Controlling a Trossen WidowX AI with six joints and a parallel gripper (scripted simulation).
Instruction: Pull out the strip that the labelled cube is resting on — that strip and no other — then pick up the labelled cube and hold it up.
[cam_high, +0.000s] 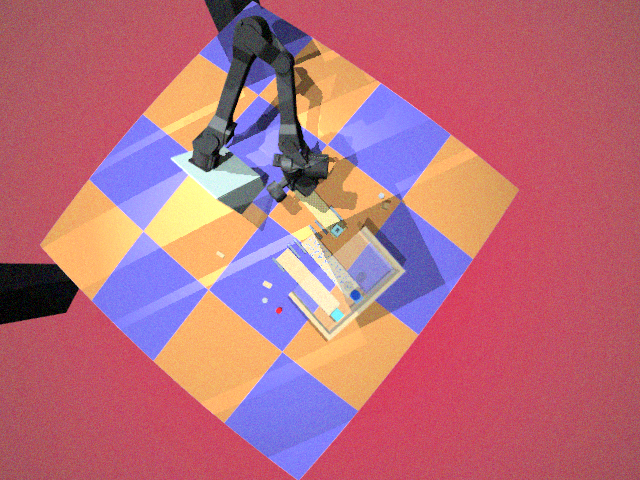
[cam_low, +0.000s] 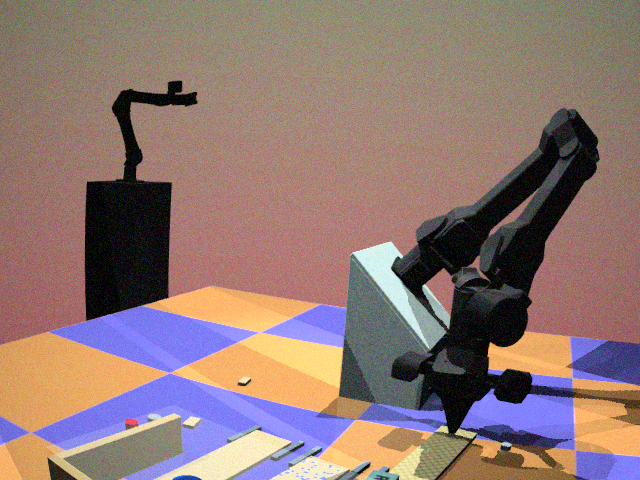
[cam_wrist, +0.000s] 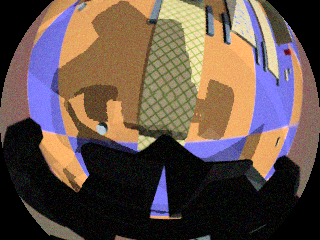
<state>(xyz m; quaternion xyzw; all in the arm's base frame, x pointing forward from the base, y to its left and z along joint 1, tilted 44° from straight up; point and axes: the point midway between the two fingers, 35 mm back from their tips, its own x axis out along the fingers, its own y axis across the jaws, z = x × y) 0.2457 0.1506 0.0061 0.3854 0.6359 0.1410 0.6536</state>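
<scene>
Now: gripper tip 10 cm short of the strip, 3 cm to the left of it and 1 cm above it. Round my gripper tip: blue cylinder: 35 cm ahead, 22 cm to the right, 6 cm above; then small red piece: 17 cm ahead, 39 cm to the right; then labelled cube: 20 cm ahead, 7 cm to the right, 1 cm above.
</scene>
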